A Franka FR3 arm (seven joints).
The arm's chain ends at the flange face. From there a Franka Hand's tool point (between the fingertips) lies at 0.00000 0.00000 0.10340 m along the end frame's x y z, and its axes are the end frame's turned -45 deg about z.
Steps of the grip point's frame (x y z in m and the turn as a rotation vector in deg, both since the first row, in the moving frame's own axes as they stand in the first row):
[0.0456, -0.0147, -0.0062, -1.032, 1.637, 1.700]
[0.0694, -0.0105, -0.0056, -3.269, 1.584, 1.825]
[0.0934, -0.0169, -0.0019, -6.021, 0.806, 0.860]
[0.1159, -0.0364, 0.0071, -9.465, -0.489, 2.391]
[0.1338, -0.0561, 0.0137, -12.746, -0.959, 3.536]
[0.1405, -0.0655, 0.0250, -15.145, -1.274, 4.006]
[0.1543, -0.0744, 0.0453, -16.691, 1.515, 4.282]
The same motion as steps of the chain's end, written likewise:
[0.0184, -0.0419, -0.0061, 0.428, 1.887, 1.700]
[0.0355, -0.0587, -0.0054, -1.191, 3.432, 1.825]
[0.0454, -0.0847, -0.0013, -3.688, 4.827, 0.860]
[0.0451, -0.1206, 0.0085, -7.039, 6.347, 2.391]
[0.0406, -0.1521, 0.0163, -9.691, 8.335, 3.536]
[0.0363, -0.1670, 0.0286, -11.610, 9.808, 4.006]
[0.0343, -0.1817, 0.0497, -10.731, 12.874, 4.282]

